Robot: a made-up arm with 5 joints. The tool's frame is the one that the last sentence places.
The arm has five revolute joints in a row. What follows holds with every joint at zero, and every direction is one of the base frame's. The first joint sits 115 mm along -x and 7 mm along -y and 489 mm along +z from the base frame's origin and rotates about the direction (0.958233, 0.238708, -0.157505). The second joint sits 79 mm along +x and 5 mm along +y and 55 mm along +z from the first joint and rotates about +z. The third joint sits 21 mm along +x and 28 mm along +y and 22 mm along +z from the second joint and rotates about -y. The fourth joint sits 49 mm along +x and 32 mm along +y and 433 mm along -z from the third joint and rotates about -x. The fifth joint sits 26 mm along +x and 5 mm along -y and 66 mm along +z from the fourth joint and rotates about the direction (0.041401, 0.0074, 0.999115). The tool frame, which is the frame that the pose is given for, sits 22 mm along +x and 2 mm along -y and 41 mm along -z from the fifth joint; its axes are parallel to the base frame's.
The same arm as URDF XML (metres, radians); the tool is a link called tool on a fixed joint. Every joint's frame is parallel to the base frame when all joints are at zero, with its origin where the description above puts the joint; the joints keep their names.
<robot name="arm">
  <link name="base"/>
  <link name="link1"/>
  <link name="link2"/>
  <link name="link3"/>
  <link name="link4"/>
  <link name="link5"/>
  <link name="tool"/>
  <joint name="joint 1" type="continuous">
    <parent link="base"/>
    <child link="link1"/>
    <origin xyz="-0.115 -0.007 0.489" rpy="0 0 0"/>
    <axis xyz="0.958233 0.238708 -0.157505"/>
  </joint>
  <joint name="joint 2" type="continuous">
    <parent link="link1"/>
    <child link="link2"/>
    <origin xyz="0.079 0.005 0.055" rpy="0 0 0"/>
    <axis xyz="0 0 1"/>
  </joint>
  <joint name="joint 3" type="continuous">
    <parent link="link2"/>
    <child link="link3"/>
    <origin xyz="0.021 0.028 0.022" rpy="0 0 0"/>
    <axis xyz="0 -1 0"/>
  </joint>
  <joint name="joint 4" type="continuous">
    <parent link="link3"/>
    <child link="link4"/>
    <origin xyz="0.049 0.032 -0.433" rpy="0 0 0"/>
    <axis xyz="-1 0 0"/>
  </joint>
  <joint name="joint 5" type="continuous">
    <parent link="link4"/>
    <child link="link5"/>
    <origin xyz="0.026 -0.005 0.066" rpy="0 0 0"/>
    <axis xyz="0.041401 0.0074 0.999115"/>
  </joint>
  <joint name="tool_fixed" type="fixed">
    <parent link="link5"/>
    <child link="tool"/>
    <origin xyz="0.022 -0.002 -0.041" rpy="0 0 0"/>
  </joint>
</robot>

